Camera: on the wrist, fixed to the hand. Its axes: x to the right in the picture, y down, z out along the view.
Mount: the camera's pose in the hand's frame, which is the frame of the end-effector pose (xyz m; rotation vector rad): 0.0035 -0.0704 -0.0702 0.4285 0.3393 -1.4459
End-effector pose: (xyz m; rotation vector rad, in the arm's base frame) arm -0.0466 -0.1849 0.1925 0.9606 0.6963 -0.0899
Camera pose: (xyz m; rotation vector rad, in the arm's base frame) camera -0.1051 -0.1709 0.1133 0.6907 1.6213 -1.4122
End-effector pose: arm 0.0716 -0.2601 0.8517 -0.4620 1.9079 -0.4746
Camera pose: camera 0.0121 -0.3136 0.9108 -1.5025 1.3931 -1.9206
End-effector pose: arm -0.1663 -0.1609 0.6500 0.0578 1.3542 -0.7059
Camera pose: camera -0.2619 -0.1882 0.6544 -0.5368 1.4043 -2.2671
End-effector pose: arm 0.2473 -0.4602 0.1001 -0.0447 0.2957 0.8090
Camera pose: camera 0.2831 -0.5171 0.0267 0.0138 0.6307 -0.7140
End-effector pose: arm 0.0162 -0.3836 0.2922 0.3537 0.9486 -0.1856
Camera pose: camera -0.0568 -0.4225 0.2370 0.0170 1.3556 -1.7058
